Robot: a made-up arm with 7 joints. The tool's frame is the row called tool.
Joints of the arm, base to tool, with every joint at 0 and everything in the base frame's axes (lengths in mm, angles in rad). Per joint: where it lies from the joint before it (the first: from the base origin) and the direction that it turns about. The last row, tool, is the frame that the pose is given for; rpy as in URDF.
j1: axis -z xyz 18 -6 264
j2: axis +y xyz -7 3 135
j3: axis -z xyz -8 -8 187
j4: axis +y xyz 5 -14 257
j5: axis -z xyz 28 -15 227
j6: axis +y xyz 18 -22 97
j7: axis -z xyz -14 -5 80
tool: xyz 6 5 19 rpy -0.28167 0.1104 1.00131
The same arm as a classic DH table. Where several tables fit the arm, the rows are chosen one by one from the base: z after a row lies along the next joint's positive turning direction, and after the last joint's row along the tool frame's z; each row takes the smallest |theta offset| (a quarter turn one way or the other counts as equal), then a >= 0, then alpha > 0; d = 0 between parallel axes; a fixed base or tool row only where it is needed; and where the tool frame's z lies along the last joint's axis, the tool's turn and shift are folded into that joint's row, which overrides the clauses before.
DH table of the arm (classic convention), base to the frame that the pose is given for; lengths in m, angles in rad. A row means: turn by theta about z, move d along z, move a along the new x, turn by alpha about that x. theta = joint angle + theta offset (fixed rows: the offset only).
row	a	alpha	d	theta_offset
base (fixed)	0.019	3.1416	0	-0.3218
j1	-0.007	1.5708	-0.399	-0.3218
j2	-0.008	-1.5708	-0.005	0
j3	0.005	1.5708	-0.444	0
j4	0.028	-1.5708	-0.029	0
j5	0.018	1.5708	-0.324	0
j6	-0.014	-1.5708	-0.027	0
j7	0.0078	2.8396	-0.0976	-0.6375
tool (fixed)	0	0	0.0015	0.3795

